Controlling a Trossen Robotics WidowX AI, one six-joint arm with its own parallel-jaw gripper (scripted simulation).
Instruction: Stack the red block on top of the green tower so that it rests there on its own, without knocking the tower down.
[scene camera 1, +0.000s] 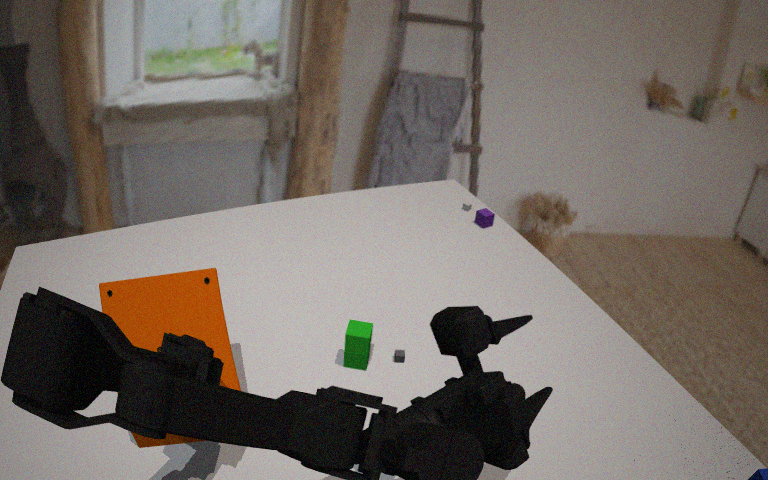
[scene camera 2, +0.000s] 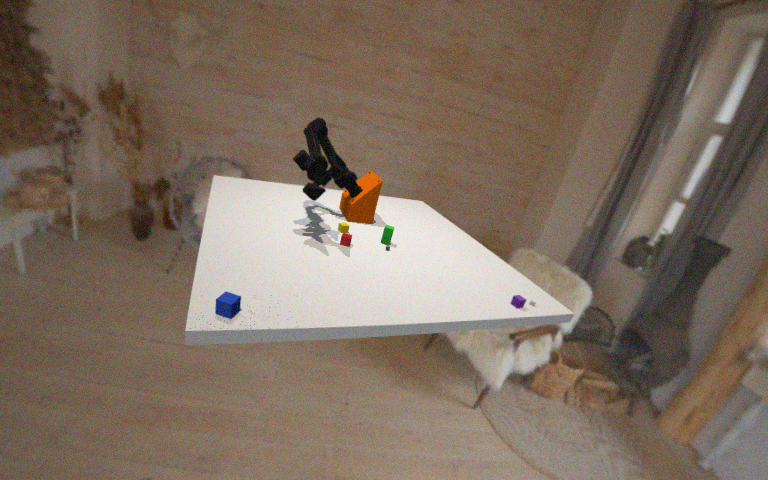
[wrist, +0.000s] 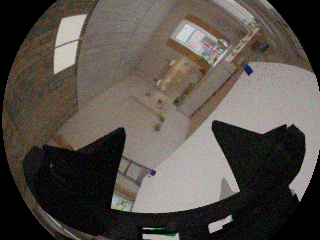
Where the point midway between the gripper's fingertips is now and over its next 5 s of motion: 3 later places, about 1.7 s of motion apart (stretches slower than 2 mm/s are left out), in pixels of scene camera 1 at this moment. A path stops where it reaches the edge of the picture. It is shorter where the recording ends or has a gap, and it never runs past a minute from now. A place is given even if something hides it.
My gripper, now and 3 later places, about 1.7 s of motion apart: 540, 353; 443, 404; 432, 431; 430, 349
